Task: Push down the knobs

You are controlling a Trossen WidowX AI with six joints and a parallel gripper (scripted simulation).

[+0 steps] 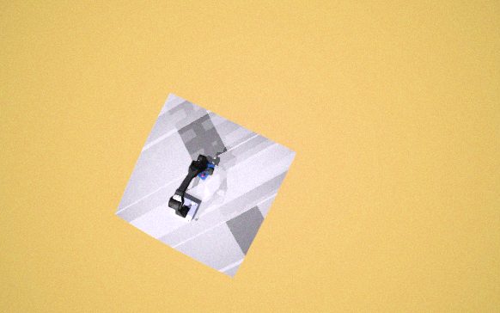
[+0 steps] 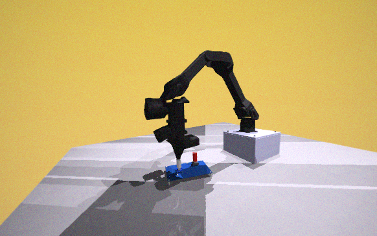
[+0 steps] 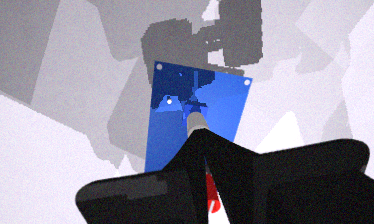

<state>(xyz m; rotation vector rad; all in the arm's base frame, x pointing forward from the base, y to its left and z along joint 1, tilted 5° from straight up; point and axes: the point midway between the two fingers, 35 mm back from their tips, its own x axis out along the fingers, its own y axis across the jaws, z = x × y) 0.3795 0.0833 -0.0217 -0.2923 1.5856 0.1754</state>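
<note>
My gripper tip is 7 cm past the red knob, 2 cm to the left of it and 1 cm above it.
</note>
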